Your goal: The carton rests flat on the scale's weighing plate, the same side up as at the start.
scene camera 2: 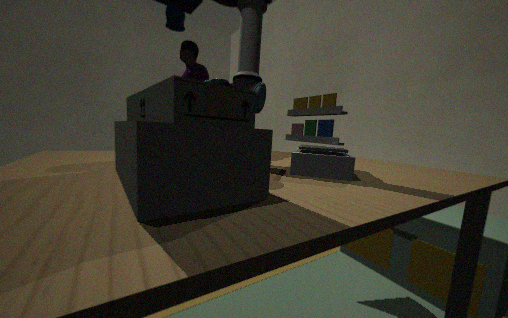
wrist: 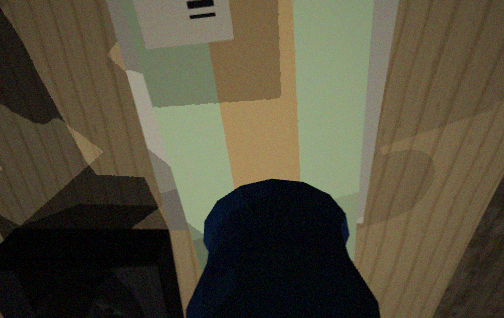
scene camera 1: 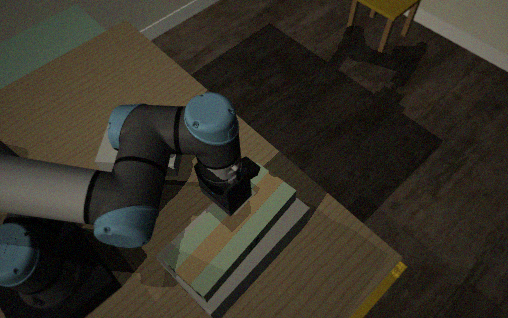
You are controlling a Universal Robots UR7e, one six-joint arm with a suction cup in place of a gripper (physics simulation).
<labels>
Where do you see my suction cup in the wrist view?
275,241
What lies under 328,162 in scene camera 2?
A scale.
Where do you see a grey block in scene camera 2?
166,169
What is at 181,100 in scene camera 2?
A green carton.
</labels>
